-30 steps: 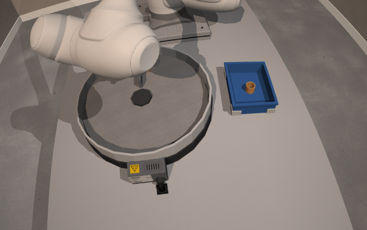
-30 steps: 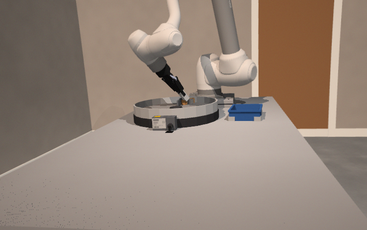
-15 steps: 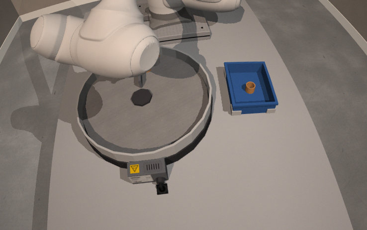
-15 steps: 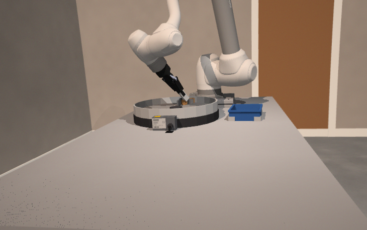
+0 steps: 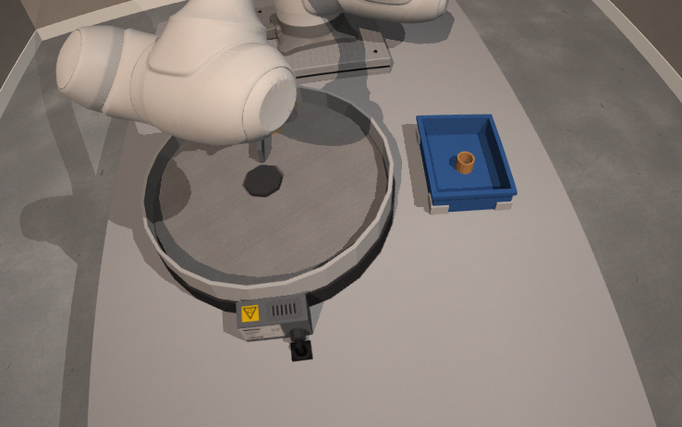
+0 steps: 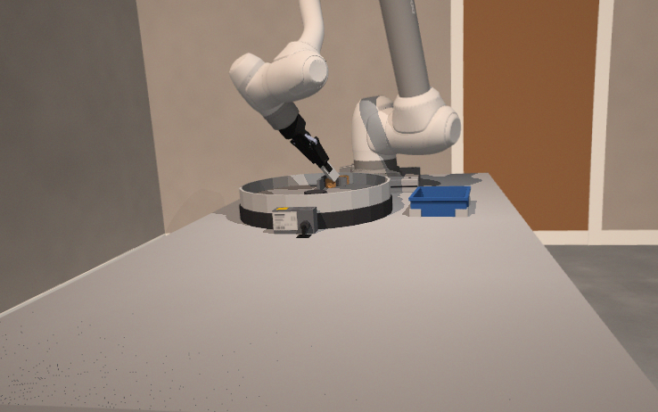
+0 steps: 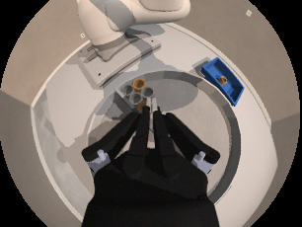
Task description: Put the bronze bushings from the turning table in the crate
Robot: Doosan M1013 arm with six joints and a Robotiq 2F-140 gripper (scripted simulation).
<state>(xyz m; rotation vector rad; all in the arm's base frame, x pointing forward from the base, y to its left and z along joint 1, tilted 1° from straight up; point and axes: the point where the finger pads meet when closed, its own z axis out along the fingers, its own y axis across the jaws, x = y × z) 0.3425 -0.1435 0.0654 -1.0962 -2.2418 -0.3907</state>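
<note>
The blue crate lies 310 mm to the left of my hand, 140 mm ahead of it and 80 mm below it.
</note>
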